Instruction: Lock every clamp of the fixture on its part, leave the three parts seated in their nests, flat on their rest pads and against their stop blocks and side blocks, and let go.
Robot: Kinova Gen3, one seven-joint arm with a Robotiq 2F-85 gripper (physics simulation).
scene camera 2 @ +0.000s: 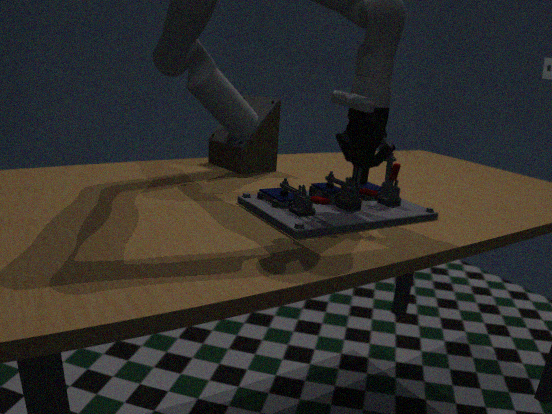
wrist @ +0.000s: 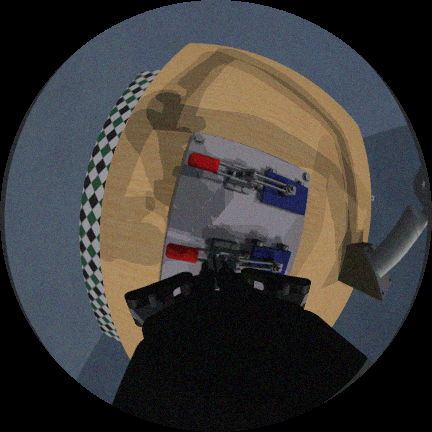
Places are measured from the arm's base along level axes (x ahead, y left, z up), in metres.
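Pixels of known places: gripper, between the fingertips: (scene camera 2: 358,185) (wrist: 213,264); arm's base, origin of its link: (scene camera 2: 244,125) (wrist: 376,263).
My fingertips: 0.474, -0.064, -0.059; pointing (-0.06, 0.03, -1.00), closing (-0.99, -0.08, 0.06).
Ahead of a thing's pixels: the offset from my fingertips to its top centre, as dx, dy, dz. Level surfaces: height alone.
The fixture plate {-0.049, +0.003, -0.050} (scene camera 2: 327,221) (wrist: 280,224) carries three clamps and three blue parts. The left clamp's red handle {-0.006, -0.117, +0.002} (scene camera 2: 320,200) (wrist: 204,163) lies low, its arm reaching over the left blue part {-0.120, -0.096, -0.034} (scene camera 2: 272,194) (wrist: 296,202). The middle clamp's red handle {+0.014, -0.009, +0.012} (scene camera 2: 370,192) (wrist: 182,252) also lies low, its arm over the middle blue part {-0.091, +0.011, -0.024} (scene camera 2: 322,188) (wrist: 264,252). The right clamp's red handle {+0.008, +0.104, +0.036} (scene camera 2: 395,172) stands up, with its arm raised; the right blue part {-0.076, +0.120, -0.029} (scene camera 2: 371,187) is partly hidden. My gripper (scene camera 2: 361,179) is shut and empty, low beside the right clamp. Exact seating and contact cannot be told.
The wooden table {dz -0.064} (scene camera 2: 165,240) (wrist: 132,225) bears the fixture near its front edge. The arm's wedge-shaped base (scene camera 2: 262,142) (wrist: 362,272) stands behind and left of the fixture in the scene view. Bolt heads stand at the plate's corners. The wrist view hides the right clamp behind the gripper.
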